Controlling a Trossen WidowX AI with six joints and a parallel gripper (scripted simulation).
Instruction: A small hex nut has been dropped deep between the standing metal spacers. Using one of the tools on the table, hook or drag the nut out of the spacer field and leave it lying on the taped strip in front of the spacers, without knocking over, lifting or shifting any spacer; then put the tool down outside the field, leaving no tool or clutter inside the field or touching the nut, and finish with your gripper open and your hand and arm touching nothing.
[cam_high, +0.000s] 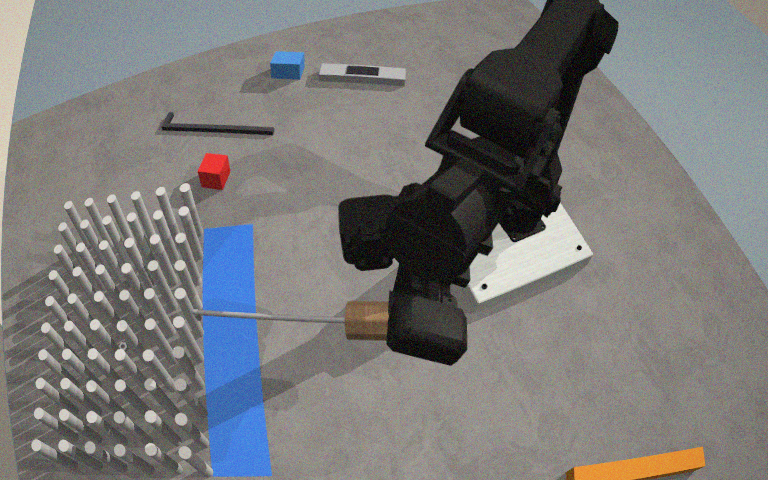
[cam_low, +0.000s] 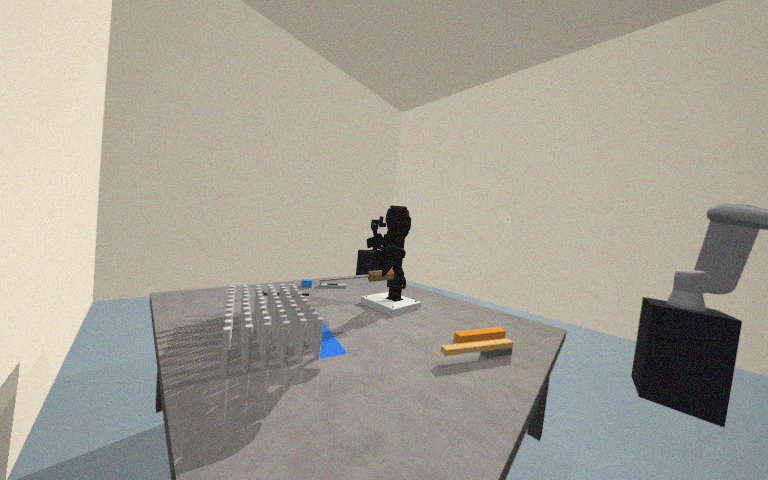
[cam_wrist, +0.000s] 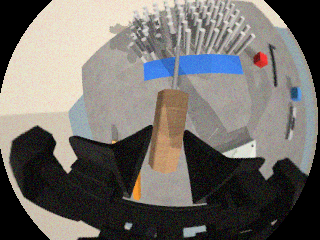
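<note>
My gripper tip is now 20 cm above the blue taped strip, 16 cm short of it and 14 cm to the left of it. Also, from my gripper tip: wooden-handled pick 9 cm ahead, 5 cm to the right, 2 cm below; orange bar 29 cm to the left, 26 cm behind, 18 cm below; hex nut 33 cm ahead, 20 cm below, 19 cm to the right.
</note>
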